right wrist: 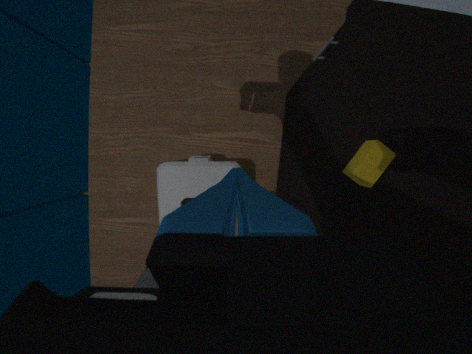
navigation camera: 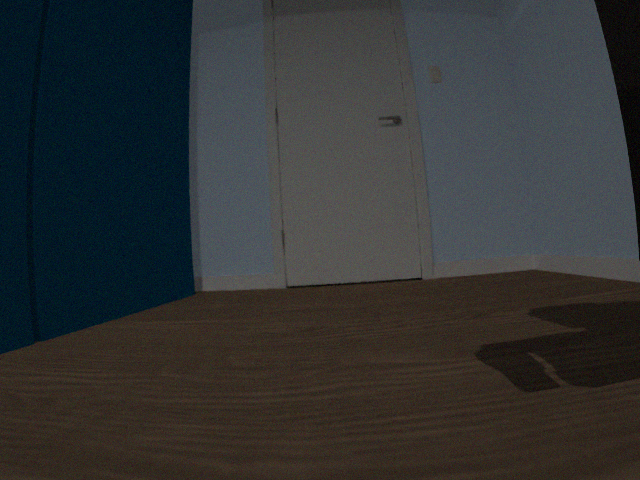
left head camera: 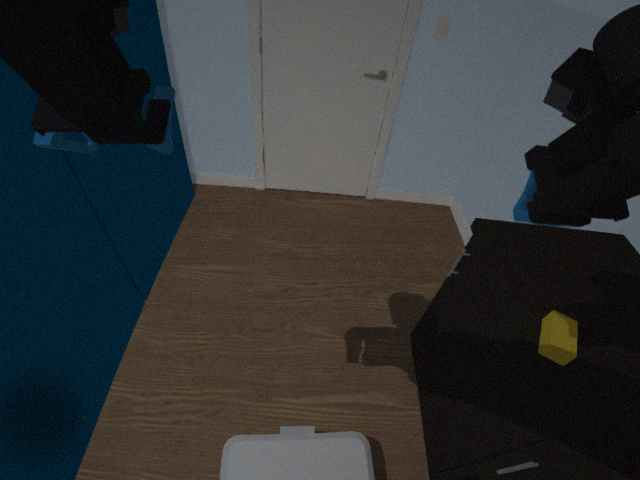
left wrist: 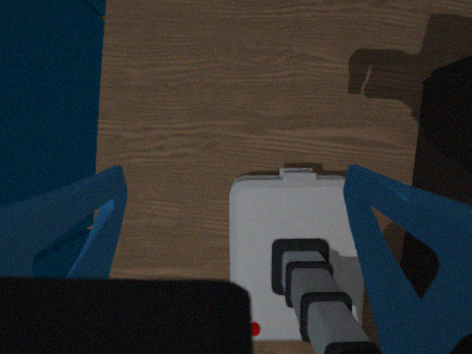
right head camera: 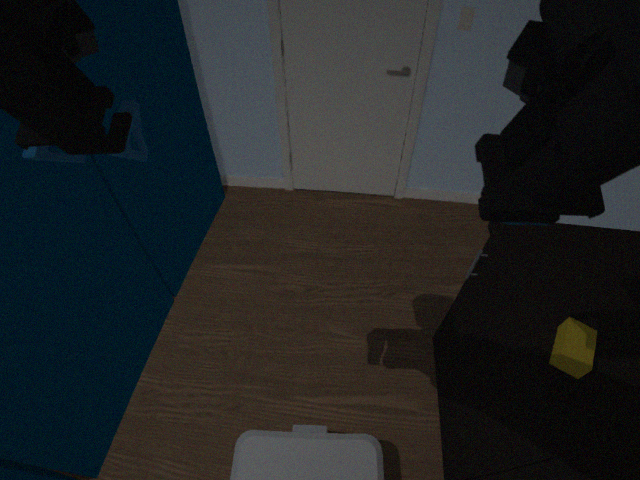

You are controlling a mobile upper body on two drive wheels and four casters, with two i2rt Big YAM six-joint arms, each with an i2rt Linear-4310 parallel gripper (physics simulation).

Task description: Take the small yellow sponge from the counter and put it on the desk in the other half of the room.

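Places are measured from the left arm's base along level axes (x ahead, y left, z up), in centimetres.
Pixels of known places: left gripper, between the fingertips: (left head camera: 133, 149) (left wrist: 235, 178) (right head camera: 114, 157); right gripper, between the fingertips: (right wrist: 236, 175) (left head camera: 515, 215) (right head camera: 487, 212).
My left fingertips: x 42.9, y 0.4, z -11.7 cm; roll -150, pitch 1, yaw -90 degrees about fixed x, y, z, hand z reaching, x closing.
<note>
For each thing: its top centre in the pictures, then the offset to it from my left fingertips. "*": a spot on its surface instead. Level surfaces: height alone.
- small yellow sponge, centre of its top: (right head camera: 580, 342) (left head camera: 564, 332) (right wrist: 374, 164) dx -8.7, dy -78.8, dz -33.8 cm
- closed door, a spot on its surface: (navigation camera: 346, 155) * dx +156.6, dy -39.5, dz -55.9 cm
- wooden floor, height of its surface: dz -129.3 cm
The small yellow sponge (left head camera: 558, 338) (right head camera: 573, 348) (right wrist: 369, 163) lies on the dark counter (left head camera: 496, 372) (right head camera: 496, 382) (right wrist: 330, 120), at the right in both head camera views and right of the fingers in the right wrist view. My left gripper (left wrist: 235, 178) is open with nothing between its blue fingers; it hangs at the upper left of the head views, away from the sponge. My right gripper (right wrist: 236, 175) is shut and empty, raised at the upper right of the head views, above and beyond the sponge. The desk does not show in these views.
A blue partition (left head camera: 67, 258) (right head camera: 93, 289) (navigation camera: 113, 155) stands along the left. A closed door (left head camera: 330, 103) (right head camera: 351, 103) (navigation camera: 346, 155) is in the far wall. The white base (left head camera: 297, 457) (right head camera: 310, 457) (left wrist: 260, 210) sits between partition and counter. Arm shadows fall on the wooden floor (left head camera: 289, 258) (navigation camera: 258, 387).
</note>
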